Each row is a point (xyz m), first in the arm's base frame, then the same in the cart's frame.
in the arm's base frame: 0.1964 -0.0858 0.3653
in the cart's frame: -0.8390 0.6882 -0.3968
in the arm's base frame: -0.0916 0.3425 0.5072
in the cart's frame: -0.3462 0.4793 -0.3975
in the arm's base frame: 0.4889 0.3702 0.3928
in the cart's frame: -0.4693 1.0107 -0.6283
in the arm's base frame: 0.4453 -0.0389 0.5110
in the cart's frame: -0.8485 0.8147 -0.6600
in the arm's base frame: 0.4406 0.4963 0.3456
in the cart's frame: -0.3376 1.0282 -0.5753
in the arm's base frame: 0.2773 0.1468 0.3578
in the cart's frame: -0.6345 0.8107 -0.4591
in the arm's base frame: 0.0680 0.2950 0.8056
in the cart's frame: -0.4174 0.4271 -0.7276
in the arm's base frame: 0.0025 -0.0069 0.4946
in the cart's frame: -0.7082 0.4800 -0.4038
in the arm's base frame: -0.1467 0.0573 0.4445
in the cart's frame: -0.6114 0.4047 -0.2861
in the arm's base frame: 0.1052 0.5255 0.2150
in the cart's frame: -0.2322 0.8423 -0.2842
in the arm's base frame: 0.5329 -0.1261 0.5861
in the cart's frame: -0.9510 0.8217 -0.7618
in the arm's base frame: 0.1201 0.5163 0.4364
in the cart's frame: -0.2341 0.7275 -0.4743
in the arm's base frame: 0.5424 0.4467 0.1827
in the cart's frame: -0.4188 1.1891 -0.4923
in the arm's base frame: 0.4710 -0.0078 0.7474
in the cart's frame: -0.8134 0.7093 -0.8726
